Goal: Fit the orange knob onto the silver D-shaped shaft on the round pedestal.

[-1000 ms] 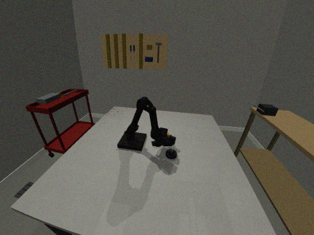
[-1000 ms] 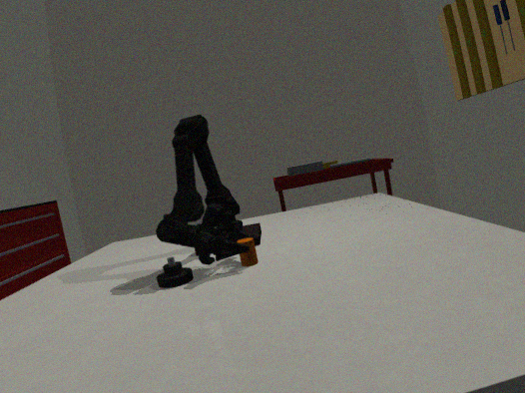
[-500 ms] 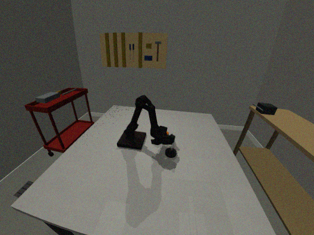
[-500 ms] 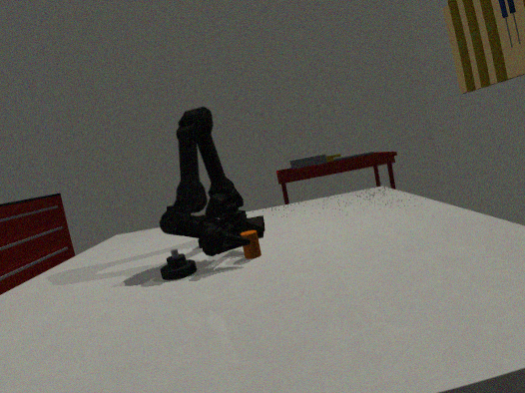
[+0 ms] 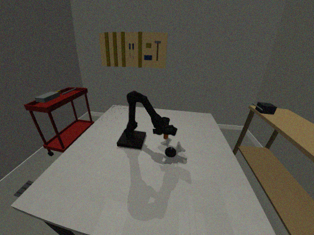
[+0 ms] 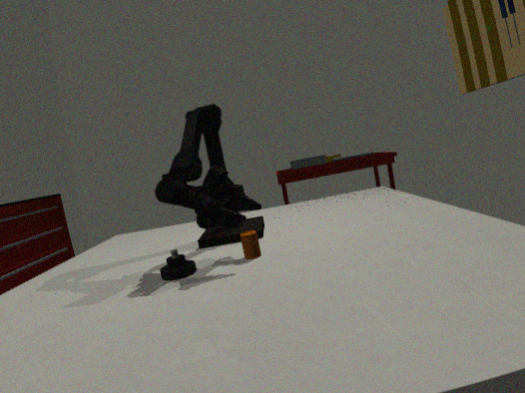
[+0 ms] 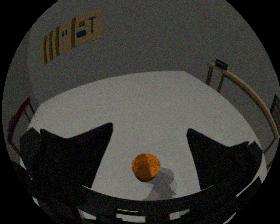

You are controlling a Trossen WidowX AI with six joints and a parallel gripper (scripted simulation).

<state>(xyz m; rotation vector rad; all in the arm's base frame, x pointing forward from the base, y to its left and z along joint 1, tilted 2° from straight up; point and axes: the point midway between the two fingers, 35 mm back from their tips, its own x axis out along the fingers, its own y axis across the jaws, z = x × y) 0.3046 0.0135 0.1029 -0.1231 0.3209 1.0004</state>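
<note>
Now: the orange knob 2 cm behind my gripper tip, 2 cm to the right of it and 6 cm below it. The rest, counted from my gripper tip: black round pedestal (1 cm behind, 20 cm to the right, 8 cm below).
</note>
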